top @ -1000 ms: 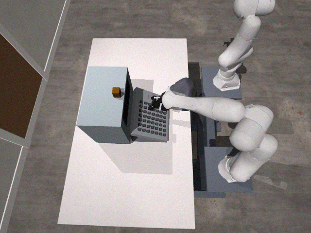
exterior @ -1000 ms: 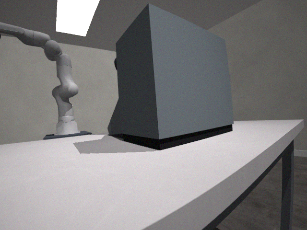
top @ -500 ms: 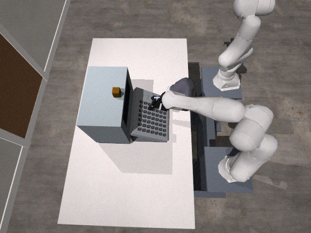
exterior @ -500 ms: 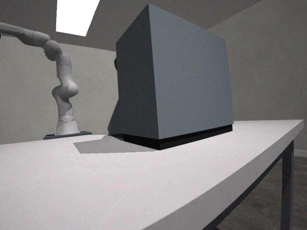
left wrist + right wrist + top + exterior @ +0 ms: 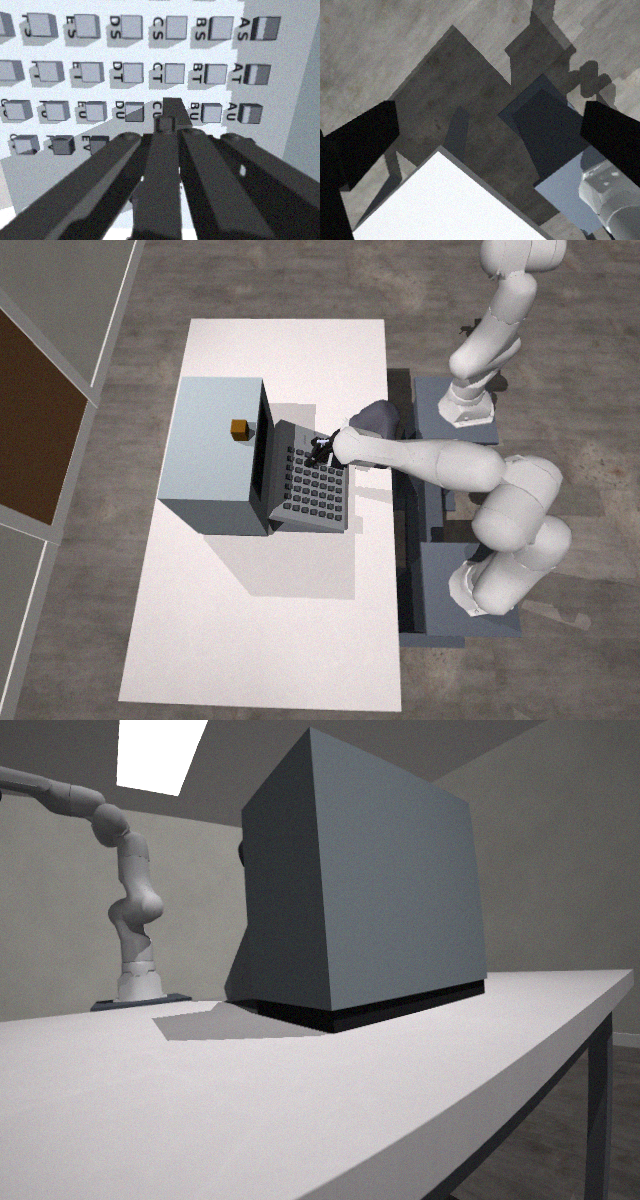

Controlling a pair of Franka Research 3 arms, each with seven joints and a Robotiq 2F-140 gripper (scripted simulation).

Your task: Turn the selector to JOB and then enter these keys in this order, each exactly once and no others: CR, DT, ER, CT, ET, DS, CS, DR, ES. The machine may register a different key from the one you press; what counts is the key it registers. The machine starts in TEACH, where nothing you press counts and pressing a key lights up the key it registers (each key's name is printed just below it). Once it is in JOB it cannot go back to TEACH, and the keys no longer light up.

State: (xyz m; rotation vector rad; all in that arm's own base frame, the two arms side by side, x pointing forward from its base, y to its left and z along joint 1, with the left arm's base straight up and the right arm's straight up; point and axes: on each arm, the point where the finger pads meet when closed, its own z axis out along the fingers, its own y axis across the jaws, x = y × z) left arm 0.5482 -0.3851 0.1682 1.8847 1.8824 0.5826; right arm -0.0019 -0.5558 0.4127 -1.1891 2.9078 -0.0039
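Note:
Right now the sloped key panel is 20 mm ahead of my left hand, 20 mm to the left of it and 80 mm below it. Round my left hand: black selector 10 mm behind, 100 mm to the right, 40 mm below.

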